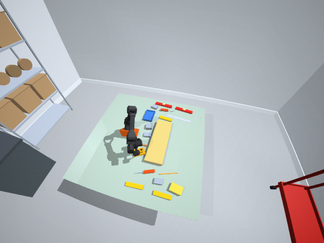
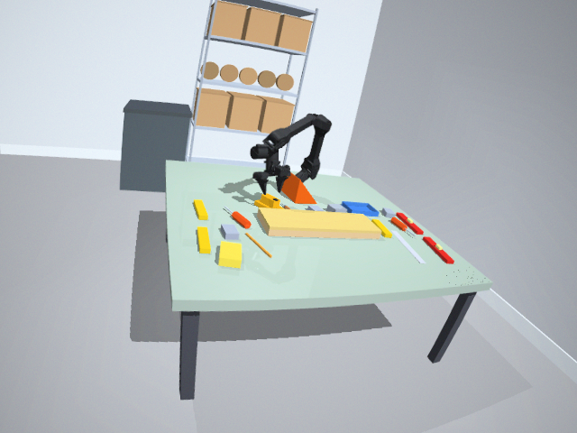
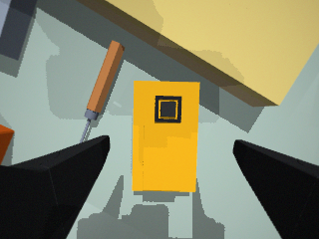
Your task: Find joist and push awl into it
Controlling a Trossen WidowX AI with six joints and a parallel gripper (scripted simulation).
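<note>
The stud finder lies 3 cm below my gripper tip, 1 cm to the left of it and 1 cm ahead of it. From my gripper tip the other things lie so: orange-handled awl: 9 cm to the left, 7 cm below, 2 cm behind; then thin orange stick: 34 cm ahead, 13 cm to the right, 7 cm below; then square light: 2 cm below, 2 cm ahead, 1 cm to the left.
</note>
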